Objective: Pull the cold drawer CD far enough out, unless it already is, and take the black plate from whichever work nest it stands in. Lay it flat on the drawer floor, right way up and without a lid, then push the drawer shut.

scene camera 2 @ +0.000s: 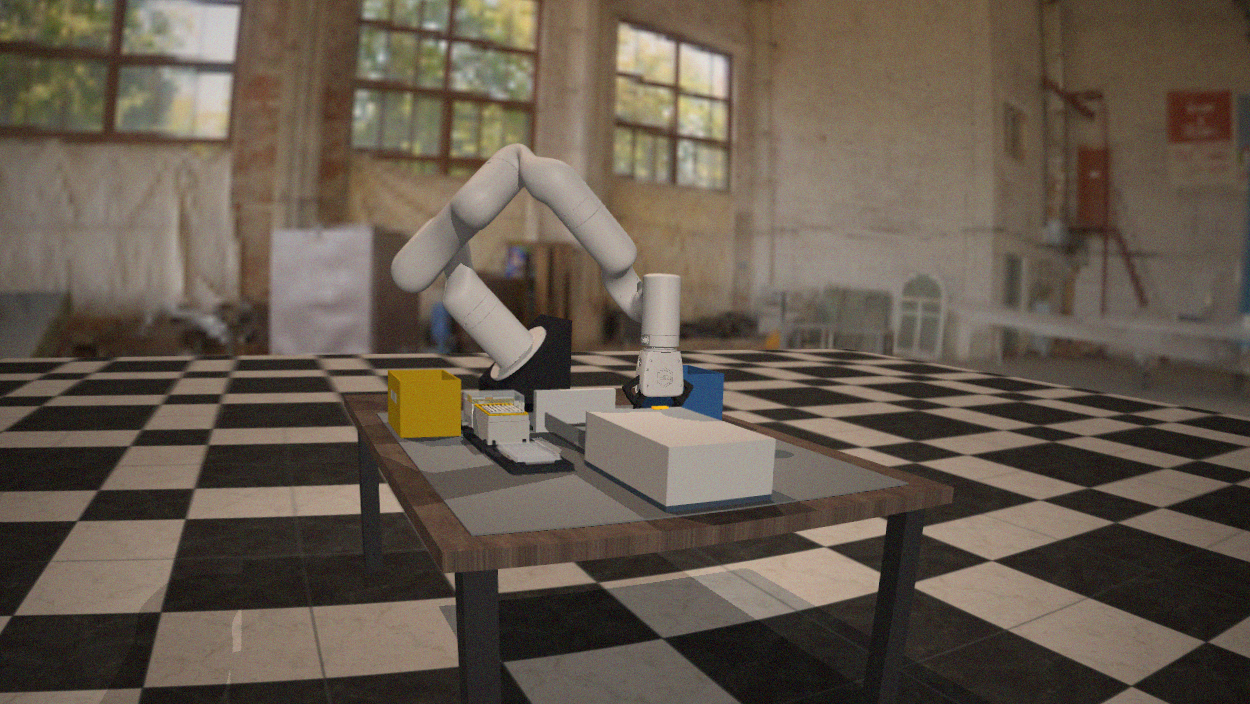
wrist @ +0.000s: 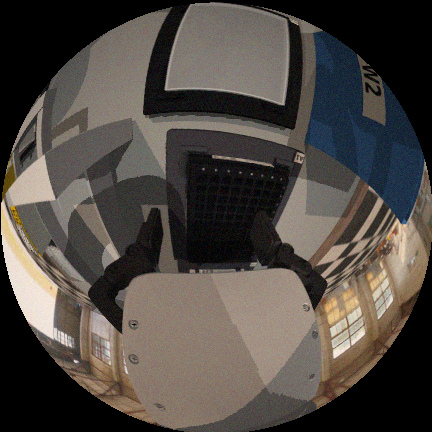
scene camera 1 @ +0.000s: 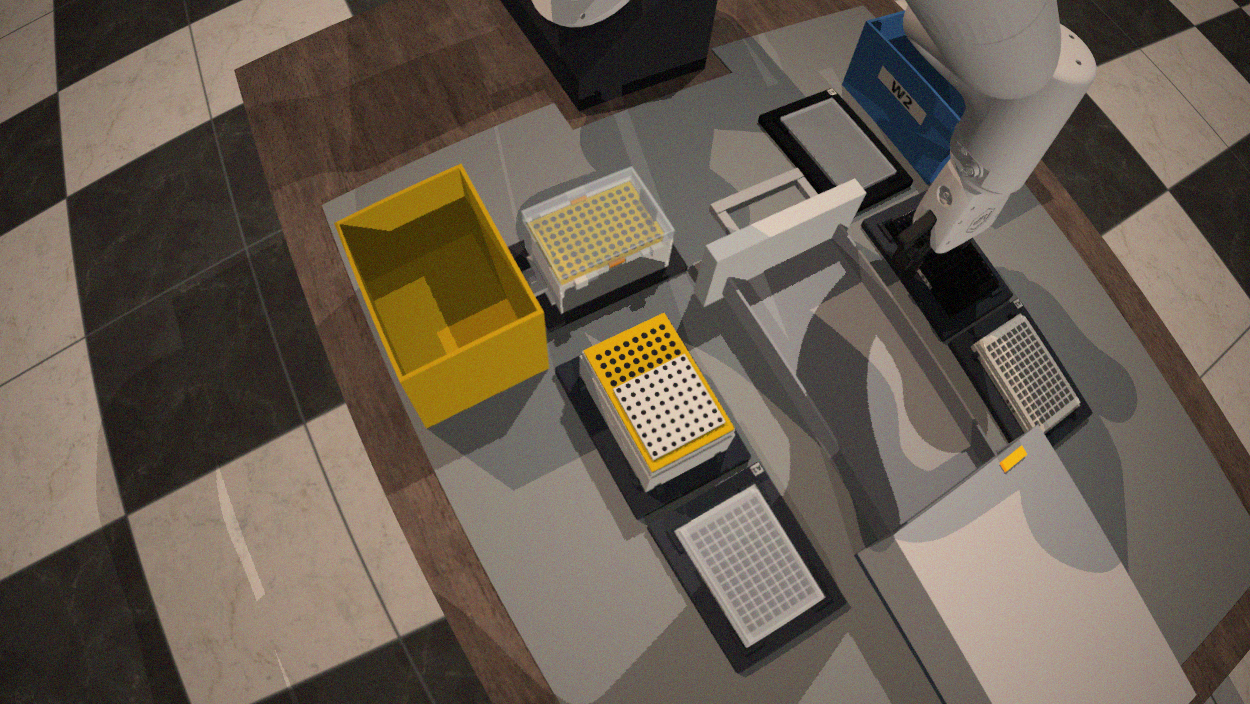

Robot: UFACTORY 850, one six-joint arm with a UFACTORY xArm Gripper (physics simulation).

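The black plate [scene camera 1: 966,281] [wrist: 227,200] lies in a dark work nest [scene camera 1: 885,229] [wrist: 177,150], wells up and with no lid visible. My gripper [scene camera 1: 918,264] [scene camera 2: 658,403] [wrist: 208,221] is open and empty above this nest. In the wrist view one finger shows just left of the nest and the other overlaps the plate's right part; the exact height is hard to tell. The drawer [scene camera 1: 874,367] [scene camera 2: 572,409] [wrist: 90,145] stands pulled far out of its white cabinet [scene camera 1: 1032,568] [scene camera 2: 669,450], and its visible floor is bare. No CD label is readable.
A blue W2 bin [scene camera 1: 905,100] [scene camera 2: 706,391] [wrist: 345,110] and a flat grey-topped plate [scene camera 1: 839,139] [wrist: 230,52] are near the gripper. A white plate [scene camera 1: 1027,371] stands beyond the black one. Across the drawer are tip racks [scene camera 1: 669,406] [scene camera 1: 599,227] and a yellow bin [scene camera 1: 476,358] [scene camera 2: 426,404].
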